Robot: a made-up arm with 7 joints.
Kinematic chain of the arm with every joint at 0, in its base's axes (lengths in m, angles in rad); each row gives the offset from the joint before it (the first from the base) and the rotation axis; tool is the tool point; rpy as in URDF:
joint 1: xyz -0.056 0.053 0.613 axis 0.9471 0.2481 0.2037
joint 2: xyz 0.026 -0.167 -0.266 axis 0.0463 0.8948 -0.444
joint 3: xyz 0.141 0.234 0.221 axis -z
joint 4: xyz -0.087 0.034 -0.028 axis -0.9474 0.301 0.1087
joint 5: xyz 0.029 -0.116 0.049 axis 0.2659 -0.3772 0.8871
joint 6: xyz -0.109 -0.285 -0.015 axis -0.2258 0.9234 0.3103
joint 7: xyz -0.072 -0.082 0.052 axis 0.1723 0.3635 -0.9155
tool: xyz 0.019 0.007 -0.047 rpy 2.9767 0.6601 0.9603
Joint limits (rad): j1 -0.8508..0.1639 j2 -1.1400..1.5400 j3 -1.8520..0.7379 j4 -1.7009..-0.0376 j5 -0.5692..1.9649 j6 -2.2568..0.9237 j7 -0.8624..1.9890
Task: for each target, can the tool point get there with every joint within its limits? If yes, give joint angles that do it. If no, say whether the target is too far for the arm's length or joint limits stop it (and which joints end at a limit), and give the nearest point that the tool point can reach.
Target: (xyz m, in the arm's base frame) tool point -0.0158 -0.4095 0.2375
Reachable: yes | joints -0.6934 1.0238 -0.0350 -1.0503 0.6847 -0.7590 0.4922
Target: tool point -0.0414 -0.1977 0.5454
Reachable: yes | joints 0.0393 1.3360 -0.0186 -0.2287 -0.2653 -1.0429 0.3299
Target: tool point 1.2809 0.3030 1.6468
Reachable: no: too far | nearest point 0.5022 -0.0127 0.8902 | short by 1.131 m
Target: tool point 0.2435 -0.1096 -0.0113
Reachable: yes | joints -0.1093 0.9436 -0.9380 -0.6465 0.9036 -1.6648 0.7586
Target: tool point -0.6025 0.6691 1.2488
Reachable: no: joint limits stop it (at a limit: joint 1, joint 2, joint 4, joint 5, joint 6) | nearest point -0.2670 0.4030 0.7493 | short by 0.658 m
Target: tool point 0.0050 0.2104 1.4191
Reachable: no: joint limits stop it (at a limit: joint 1, joint 4, joint 5) | nearest point 0.0366 0.0983 0.9993 | short by 0.436 m
